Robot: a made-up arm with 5 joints. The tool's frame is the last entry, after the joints. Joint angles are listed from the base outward. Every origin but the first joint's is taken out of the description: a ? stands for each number. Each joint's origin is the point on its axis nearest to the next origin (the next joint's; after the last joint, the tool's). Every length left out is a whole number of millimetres.
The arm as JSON. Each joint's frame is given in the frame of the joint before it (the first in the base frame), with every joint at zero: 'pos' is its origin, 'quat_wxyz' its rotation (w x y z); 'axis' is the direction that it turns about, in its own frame. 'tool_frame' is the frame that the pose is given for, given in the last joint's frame.
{
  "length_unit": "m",
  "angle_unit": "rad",
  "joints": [
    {
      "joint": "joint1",
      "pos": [
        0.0,
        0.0,
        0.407
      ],
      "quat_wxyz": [
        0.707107,
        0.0,
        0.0,
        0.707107
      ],
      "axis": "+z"
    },
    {
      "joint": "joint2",
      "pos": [
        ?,
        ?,
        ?
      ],
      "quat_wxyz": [
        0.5,
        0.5,
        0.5,
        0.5
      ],
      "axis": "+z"
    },
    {
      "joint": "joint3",
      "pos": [
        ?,
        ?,
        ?
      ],
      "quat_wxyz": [
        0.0,
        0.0,
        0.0,
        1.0
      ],
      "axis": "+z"
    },
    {
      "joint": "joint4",
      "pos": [
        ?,
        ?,
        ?
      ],
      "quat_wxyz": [
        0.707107,
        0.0,
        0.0,
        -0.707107
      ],
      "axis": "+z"
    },
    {
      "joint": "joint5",
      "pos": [
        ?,
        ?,
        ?
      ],
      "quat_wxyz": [
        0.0,
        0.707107,
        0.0,
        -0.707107
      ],
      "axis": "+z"
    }
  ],
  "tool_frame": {
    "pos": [
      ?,
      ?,
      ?
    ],
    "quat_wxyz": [
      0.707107,
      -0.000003,
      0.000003,
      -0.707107
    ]
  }
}
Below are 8 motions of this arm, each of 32 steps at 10 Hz.
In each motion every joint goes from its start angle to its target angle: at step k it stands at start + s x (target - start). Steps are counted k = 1, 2, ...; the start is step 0. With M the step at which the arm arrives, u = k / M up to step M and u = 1 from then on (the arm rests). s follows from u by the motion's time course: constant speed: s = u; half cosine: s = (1 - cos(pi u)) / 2; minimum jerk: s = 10 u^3 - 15 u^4 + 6 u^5.
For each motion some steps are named. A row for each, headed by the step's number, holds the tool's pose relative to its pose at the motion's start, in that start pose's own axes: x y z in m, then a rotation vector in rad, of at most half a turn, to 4 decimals.
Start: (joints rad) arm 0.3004 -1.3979 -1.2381 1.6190 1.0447
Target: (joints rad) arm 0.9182 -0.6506 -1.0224 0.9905 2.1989
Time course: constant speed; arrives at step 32
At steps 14, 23, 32:
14: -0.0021 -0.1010 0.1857 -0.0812 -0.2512 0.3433
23: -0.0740 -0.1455 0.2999 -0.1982 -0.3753 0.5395
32: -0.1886 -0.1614 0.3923 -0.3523 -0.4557 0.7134

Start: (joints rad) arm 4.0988 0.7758 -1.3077 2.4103 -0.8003
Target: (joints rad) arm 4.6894 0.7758 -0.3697 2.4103 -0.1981
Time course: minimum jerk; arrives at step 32
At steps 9, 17, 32:
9: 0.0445 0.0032 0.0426 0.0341 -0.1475 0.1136
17: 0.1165 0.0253 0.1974 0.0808 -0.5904 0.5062
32: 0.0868 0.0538 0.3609 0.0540 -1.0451 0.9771

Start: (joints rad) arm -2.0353 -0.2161 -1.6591 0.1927 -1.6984
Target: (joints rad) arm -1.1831 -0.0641 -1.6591 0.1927 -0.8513
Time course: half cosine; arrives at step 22
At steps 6, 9, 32:
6: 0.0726 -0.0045 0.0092 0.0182 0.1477 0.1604
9: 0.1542 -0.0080 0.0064 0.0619 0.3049 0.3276
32: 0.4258 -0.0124 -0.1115 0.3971 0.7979 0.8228

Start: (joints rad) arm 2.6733 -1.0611 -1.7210 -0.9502 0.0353
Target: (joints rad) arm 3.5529 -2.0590 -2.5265 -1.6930 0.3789
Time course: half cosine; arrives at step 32
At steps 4, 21, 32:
4: 0.0444 0.0099 0.0069 -0.0159 0.0977 0.0399
21: 0.5974 0.4037 -0.4001 -0.4500 1.9008 0.1996
32: 0.6081 0.4660 -0.6978 -0.5919 2.4914 -0.2029

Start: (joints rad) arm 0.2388 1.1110 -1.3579 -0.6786 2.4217
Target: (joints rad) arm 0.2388 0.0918 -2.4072 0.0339 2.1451
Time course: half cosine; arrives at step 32
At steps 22, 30, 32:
22: -0.5298 -0.4646 -0.5684 0.7779 -0.7150 -0.1948
30: -0.5375 -0.4713 -0.8568 1.0178 -0.8818 -0.2314
32: -0.5359 -0.4699 -0.8698 1.0289 -0.8890 -0.2328

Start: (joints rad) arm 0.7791 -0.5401 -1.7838 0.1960 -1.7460
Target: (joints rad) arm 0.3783 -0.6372 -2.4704 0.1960 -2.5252
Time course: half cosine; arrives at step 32
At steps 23, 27, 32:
23: 0.0144 0.2584 -0.2749 -0.4721 -0.5032 -0.8683
27: 0.0408 0.2819 -0.3237 -0.5257 -0.5983 -1.0038
32: 0.0555 0.2912 -0.3469 -0.5498 -0.6454 -1.0682

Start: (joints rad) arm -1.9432 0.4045 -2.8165 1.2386 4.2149
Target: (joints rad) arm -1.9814 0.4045 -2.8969 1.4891 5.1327
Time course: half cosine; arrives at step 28
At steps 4, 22, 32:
4: -0.0005 -0.0011 -0.0010 0.0083 0.0023 0.0462
22: -0.0072 -0.0216 -0.0197 0.1581 -0.0173 0.8315
32: -0.0079 -0.0245 -0.0224 0.1777 -0.0283 0.9332

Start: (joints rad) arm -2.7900 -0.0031 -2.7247 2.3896 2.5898
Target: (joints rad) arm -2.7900 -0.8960 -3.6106 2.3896 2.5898
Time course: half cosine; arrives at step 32
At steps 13, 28, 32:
13: 0.2593 0.1596 -0.1636 0.3309 -0.5375 0.0000
28: 0.7337 0.4517 -0.0230 0.8970 -1.4571 0.0000
32: 0.7566 0.4657 0.0019 0.9325 -1.5148 0.0000

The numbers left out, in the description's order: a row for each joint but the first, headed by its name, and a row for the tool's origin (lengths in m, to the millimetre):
joint2: 0.0 0.0 0.0
joint3: -0.055 0.29 0.0
joint4: 0.097 0.428 0.0
joint5: -0.111 0.087 0.0
tool: 0.0 0.0 0.0

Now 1 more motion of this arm.
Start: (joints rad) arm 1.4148 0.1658 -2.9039 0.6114 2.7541
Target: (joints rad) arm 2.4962 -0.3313 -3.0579 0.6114 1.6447
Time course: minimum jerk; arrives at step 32
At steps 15, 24, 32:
15: -0.1341 -0.0541 -0.1787 -0.1286 -0.4429 -0.1726
24: -0.0989 -0.2470 -0.3096 0.0035 -0.8241 -0.2003
32: -0.0644 -0.2961 -0.3200 0.0606 -0.8818 -0.1867

